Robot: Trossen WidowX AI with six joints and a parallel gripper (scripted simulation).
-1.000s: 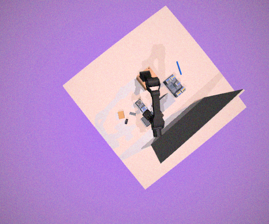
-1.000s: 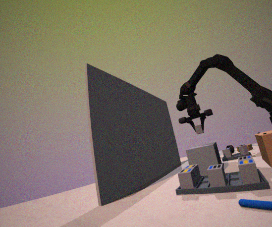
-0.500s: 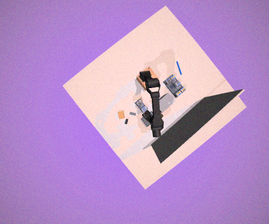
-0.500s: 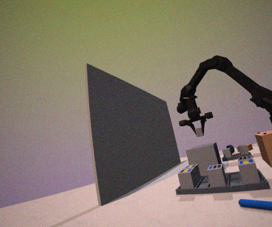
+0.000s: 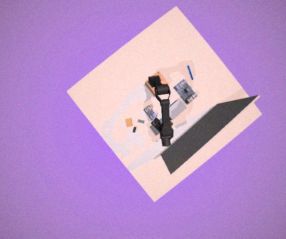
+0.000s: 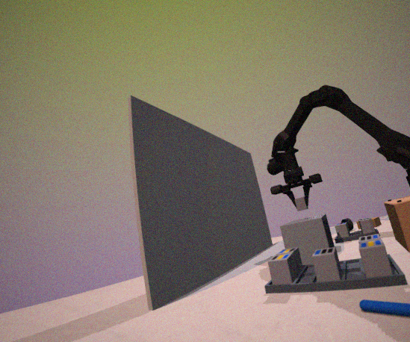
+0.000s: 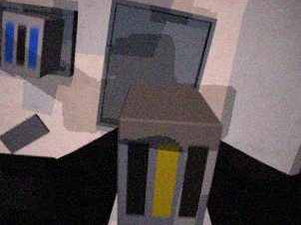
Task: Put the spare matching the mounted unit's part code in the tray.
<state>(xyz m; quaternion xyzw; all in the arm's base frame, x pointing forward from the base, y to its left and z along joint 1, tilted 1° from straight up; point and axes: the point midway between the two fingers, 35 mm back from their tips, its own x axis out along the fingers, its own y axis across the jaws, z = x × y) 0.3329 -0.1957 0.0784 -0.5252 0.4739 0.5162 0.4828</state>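
Now: the dark tray 130 mm below my gripper tip. Round my gripper tip: tall grey panel: 210 mm to the left, 190 mm ahead, 90 mm above; then mounted unit: 210 mm to the left, 80 mm below, 40 mm behind; then blue stick: 540 mm to the left, 210 mm behind, 130 mm below.
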